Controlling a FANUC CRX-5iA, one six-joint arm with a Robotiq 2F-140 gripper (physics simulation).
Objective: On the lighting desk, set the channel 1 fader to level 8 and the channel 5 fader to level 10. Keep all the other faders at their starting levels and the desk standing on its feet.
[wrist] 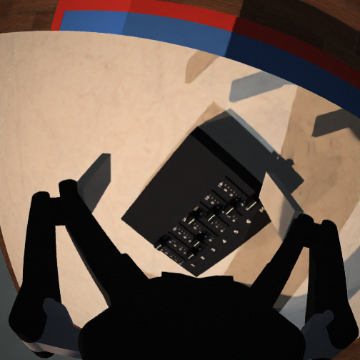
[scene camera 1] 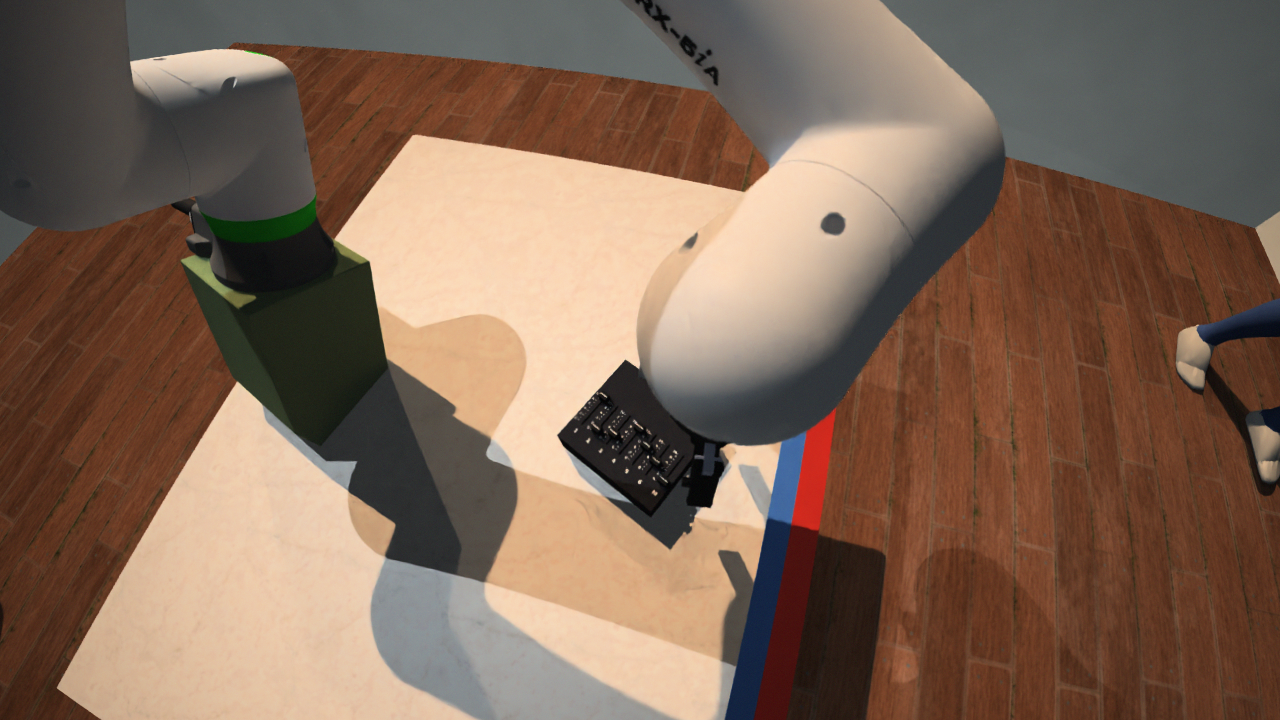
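Seen in the pictures: arm's base, origin of its link: [scene camera 1: 276,259].
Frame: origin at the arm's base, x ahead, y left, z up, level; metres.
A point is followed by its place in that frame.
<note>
The black lighting desk [scene camera 1: 626,434] {x 0.492, y 0.038, z -0.163 m} [wrist: 172,187] stands upright on the pale table. Its numbered fader end shows in the wrist view. There, the channel 1 fader knob [wrist: 162,242] sits toward the slot end away from its number. The channel 5 fader knob [wrist: 212,215] sits past the slot's middle, away from its number. The exact levels are too small to read. My gripper [wrist: 188,176] is wide open and empty, with its fingers above and on either side of the desk. In the scene view one finger [scene camera 1: 704,483] {x 0.609, y -0.020, z 0.007 m} shows beside the desk's right corner; the arm hides the rest.
The other fader knobs, such as the channel 4 knob [wrist: 195,216], stand close beside these two. The arm's base stands on a green block [scene camera 1: 313,358] {x 0.078, y -0.077, z -0.085 m} at the left. Blue and red strips [scene camera 1: 771,573] [wrist: 175,30] line one table edge. A person's feet [scene camera 1: 1193,358] show at the right.
</note>
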